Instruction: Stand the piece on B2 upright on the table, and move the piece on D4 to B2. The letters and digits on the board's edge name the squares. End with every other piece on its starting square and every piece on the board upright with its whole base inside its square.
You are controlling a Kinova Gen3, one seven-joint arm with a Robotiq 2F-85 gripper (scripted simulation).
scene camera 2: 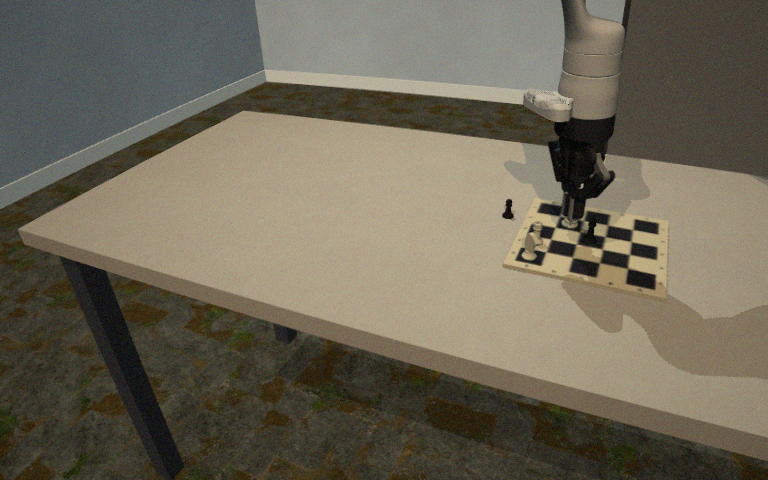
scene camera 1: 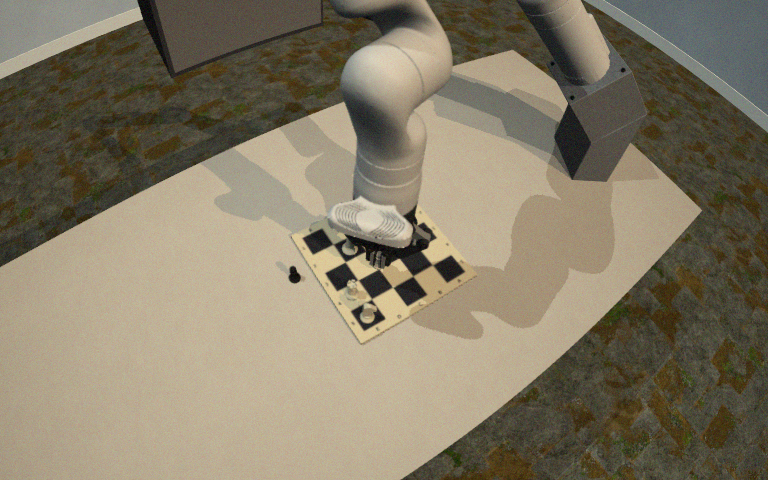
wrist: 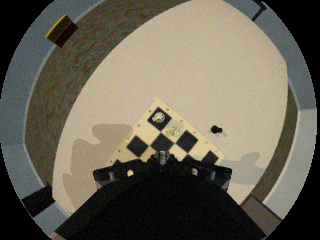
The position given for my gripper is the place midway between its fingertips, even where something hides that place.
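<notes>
Scene camera 2 gives me a view of my gripper (scene camera 2: 571, 217). I find my gripper in scene camera 1 (scene camera 1: 378, 261) as well, and again in the wrist view, where the gripper is here (wrist: 162, 156). There is also a chessboard (scene camera 2: 630, 256), and the wrist view shows me that chessboard (wrist: 147, 136) too.
</notes>
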